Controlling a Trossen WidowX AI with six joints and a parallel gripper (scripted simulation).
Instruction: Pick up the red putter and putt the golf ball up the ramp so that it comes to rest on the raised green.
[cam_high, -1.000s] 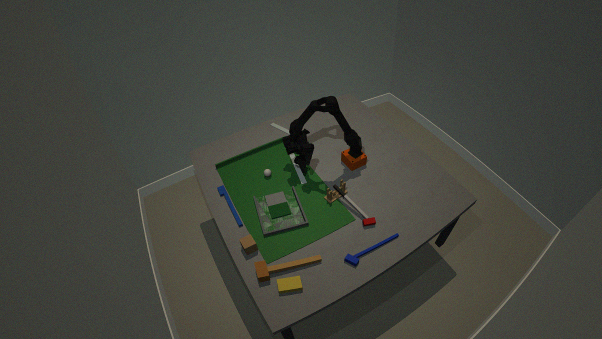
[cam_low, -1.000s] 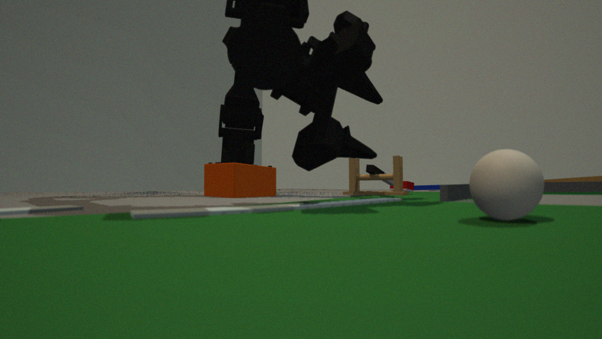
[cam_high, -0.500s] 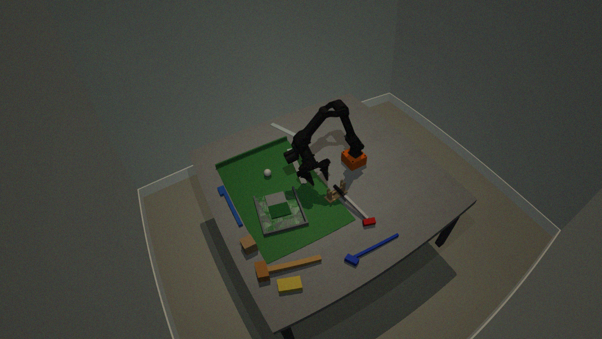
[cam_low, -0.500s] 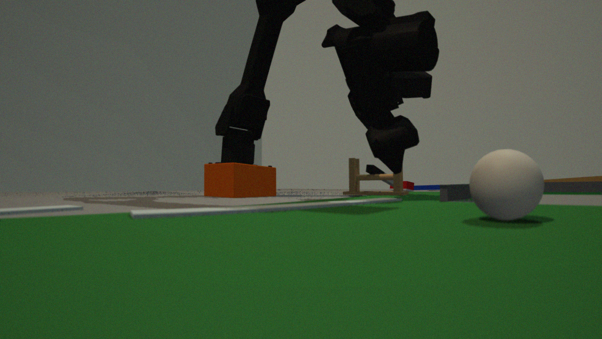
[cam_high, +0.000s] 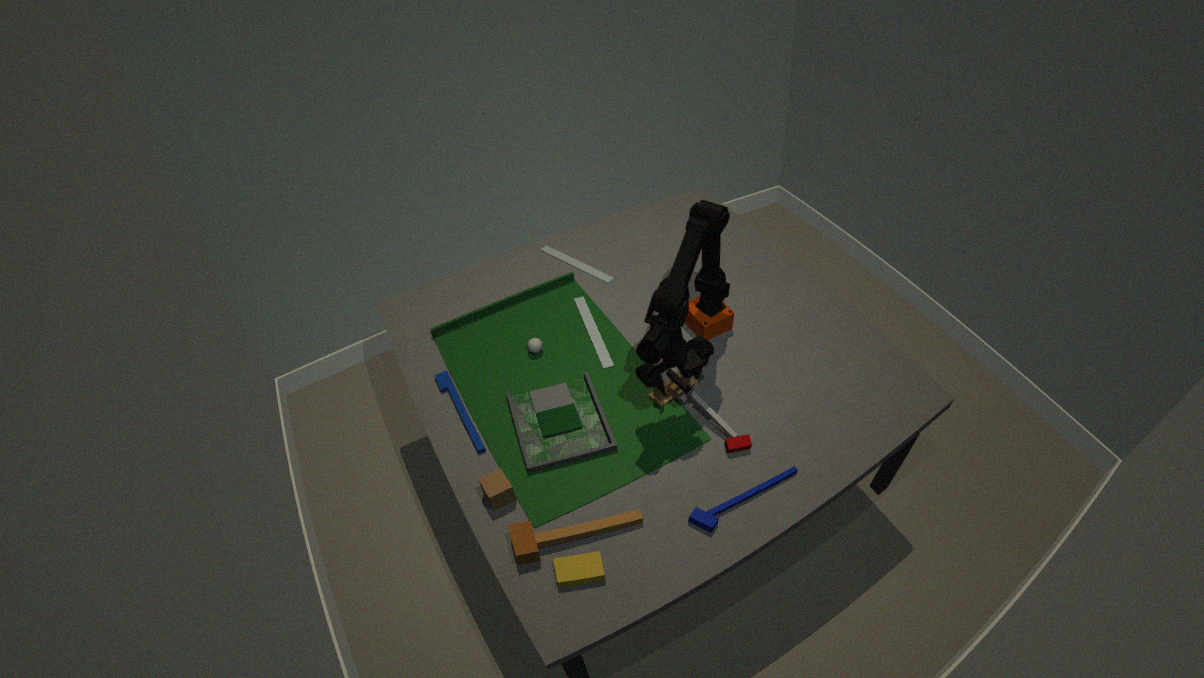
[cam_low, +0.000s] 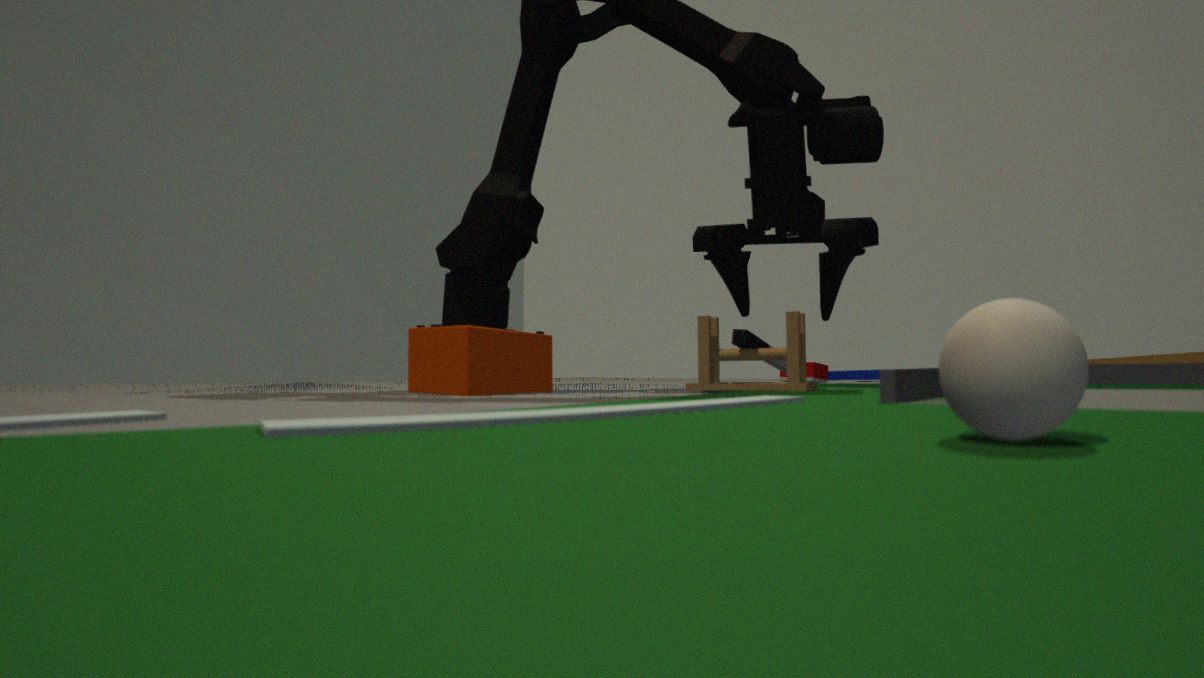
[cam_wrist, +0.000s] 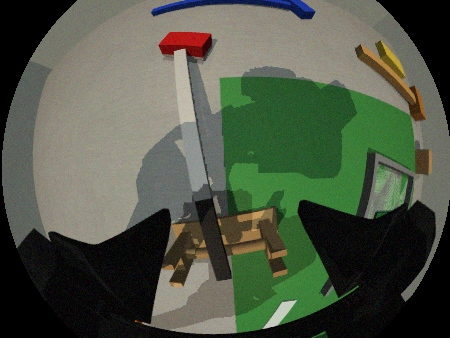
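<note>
My gripper tip is 2 cm past the red putter, 8 cm to the right of it and 5 cm above it. The rest, counted from my gripper tip: small wooden fence: 2 cm behind, 5 cm to the right, 4 cm below; white golf ball: 16 cm ahead, 40 cm to the right, 5 cm below; brown block: 50 cm ahead, 7 cm to the right, 5 cm below.
</note>
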